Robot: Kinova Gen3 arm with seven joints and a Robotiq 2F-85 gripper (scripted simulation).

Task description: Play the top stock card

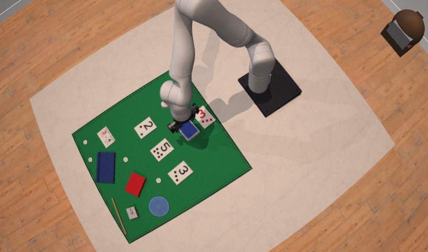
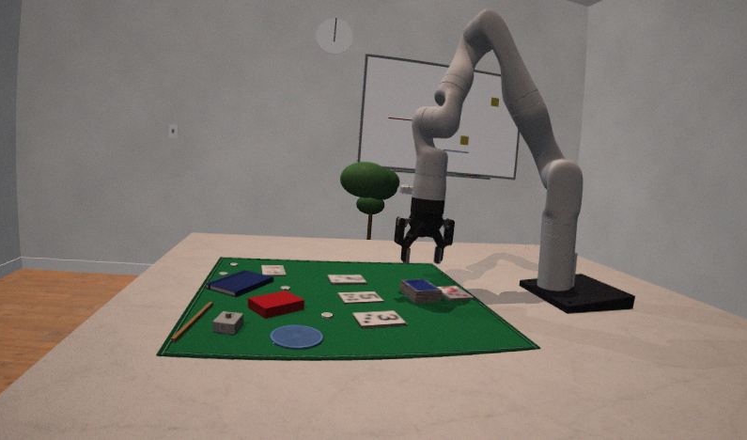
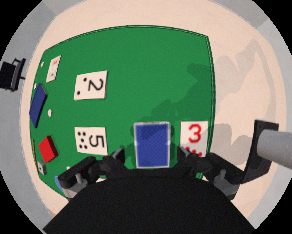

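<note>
Now: the card 6 cm below my hand. The rest, counted from my hand: book 40 cm ahead, 10 cm to the right, 8 cm below; green mat 18 cm ahead, 10 cm below, 2 cm to the right; red box 33 cm ahead, 8 cm below, 5 cm to the left.
</note>
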